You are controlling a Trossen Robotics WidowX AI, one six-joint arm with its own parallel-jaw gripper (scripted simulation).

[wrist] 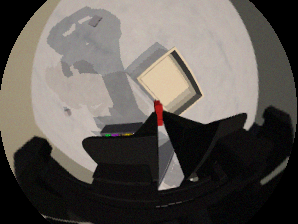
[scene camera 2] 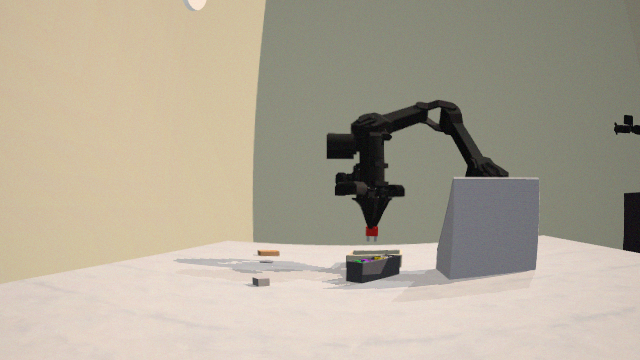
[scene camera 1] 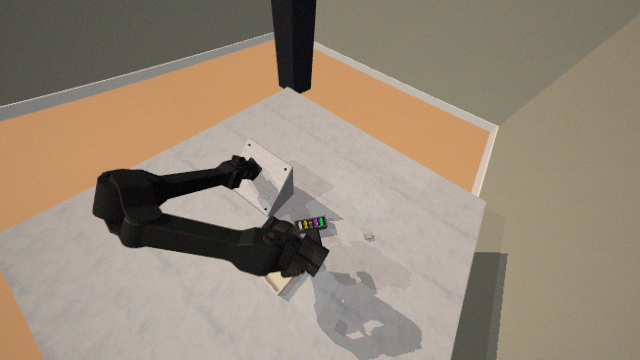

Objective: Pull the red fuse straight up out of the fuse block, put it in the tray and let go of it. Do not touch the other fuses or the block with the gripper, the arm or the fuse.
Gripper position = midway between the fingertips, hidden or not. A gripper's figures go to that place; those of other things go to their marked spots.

My gripper (wrist: 158, 114) is 10 cm from the lens. A beige tray (wrist: 169, 79) is 18 cm from the lens.
